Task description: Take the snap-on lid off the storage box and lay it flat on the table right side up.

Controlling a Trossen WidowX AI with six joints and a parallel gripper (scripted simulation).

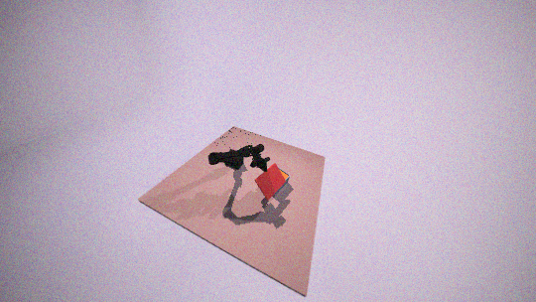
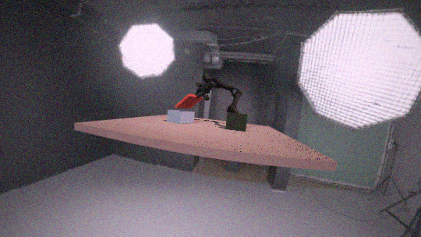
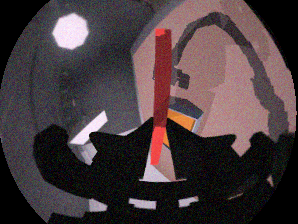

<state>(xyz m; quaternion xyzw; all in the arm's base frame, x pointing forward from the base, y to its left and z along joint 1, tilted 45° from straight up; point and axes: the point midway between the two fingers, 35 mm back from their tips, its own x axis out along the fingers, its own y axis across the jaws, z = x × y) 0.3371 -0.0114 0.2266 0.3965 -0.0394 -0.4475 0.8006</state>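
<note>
Right now my gripper tip is 60 mm short of the red lid, 50 mm above it and 30 mm to the left of it. Also, from my gripper tip: grey storage box 190 mm below, 100 mm to the left, 100 mm ahead.
</note>
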